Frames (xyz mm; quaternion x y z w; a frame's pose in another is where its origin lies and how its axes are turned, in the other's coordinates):
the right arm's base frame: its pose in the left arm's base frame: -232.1 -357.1 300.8 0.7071 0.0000 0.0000 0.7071
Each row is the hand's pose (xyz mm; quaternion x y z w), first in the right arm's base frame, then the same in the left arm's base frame.
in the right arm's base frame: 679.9 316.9 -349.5 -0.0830 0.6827 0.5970 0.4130
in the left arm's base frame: 447.8 -7.6 617.7 0.2334 0.0606 0.9049 0.3507
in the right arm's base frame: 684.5 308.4 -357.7 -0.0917 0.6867 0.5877 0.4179
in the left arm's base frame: 452.4 0.6 609.2 0.2307 0.0700 0.9011 0.3603
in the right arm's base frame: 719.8 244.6 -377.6 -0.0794 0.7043 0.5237 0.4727
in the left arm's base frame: 487.7 20.5 545.4 0.2781 0.1277 0.8683 0.3904
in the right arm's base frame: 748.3 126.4 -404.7 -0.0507 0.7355 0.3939 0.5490
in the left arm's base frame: 516.2 47.6 427.2 0.3523 0.2415 0.7986 0.4240
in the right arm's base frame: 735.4 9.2 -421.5 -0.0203 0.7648 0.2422 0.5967
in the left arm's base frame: 503.3 64.4 310.0 0.4076 0.3695 0.7120 0.4363
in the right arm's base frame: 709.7 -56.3 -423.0 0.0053 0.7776 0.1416 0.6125
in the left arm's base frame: 477.6 65.9 244.5 0.4369 0.4497 0.6500 0.4294
